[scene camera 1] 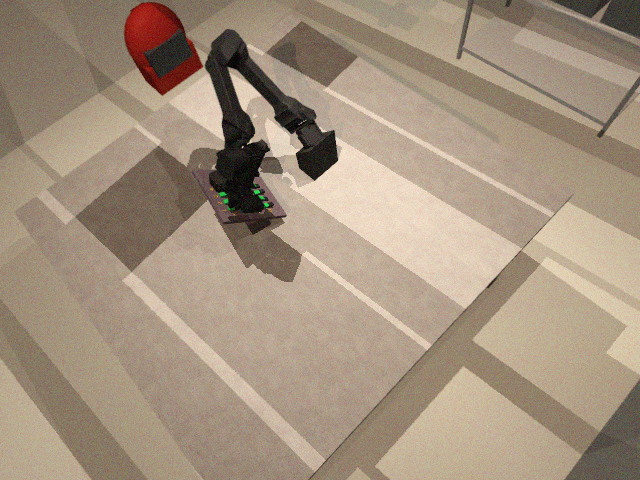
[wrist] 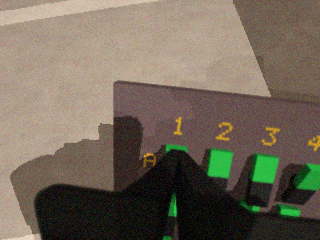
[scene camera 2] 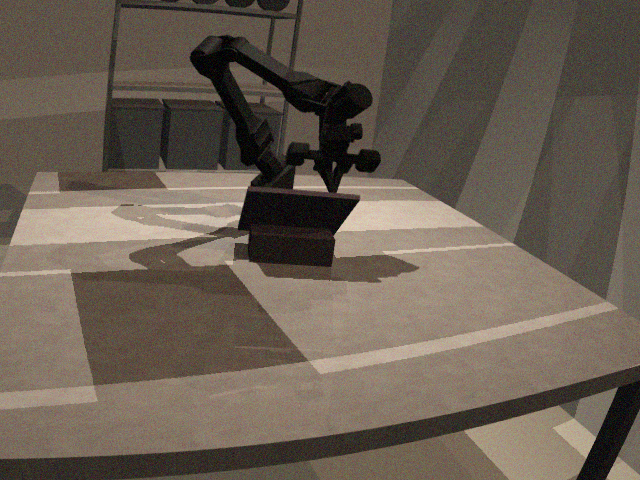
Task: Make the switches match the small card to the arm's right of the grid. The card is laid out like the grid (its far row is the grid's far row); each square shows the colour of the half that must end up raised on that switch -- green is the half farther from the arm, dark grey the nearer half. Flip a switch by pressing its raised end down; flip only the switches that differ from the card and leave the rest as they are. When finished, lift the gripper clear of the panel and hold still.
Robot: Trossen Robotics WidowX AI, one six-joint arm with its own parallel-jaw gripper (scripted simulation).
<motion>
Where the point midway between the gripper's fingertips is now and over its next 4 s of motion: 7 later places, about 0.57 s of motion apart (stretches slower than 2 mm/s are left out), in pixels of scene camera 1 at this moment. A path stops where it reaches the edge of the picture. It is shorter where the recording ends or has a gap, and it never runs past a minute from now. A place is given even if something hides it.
The gripper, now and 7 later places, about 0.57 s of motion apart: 230, 207; 238, 196; 226, 174; 220, 177; 218, 182; 218, 185; 218, 185; 217, 185
</motion>
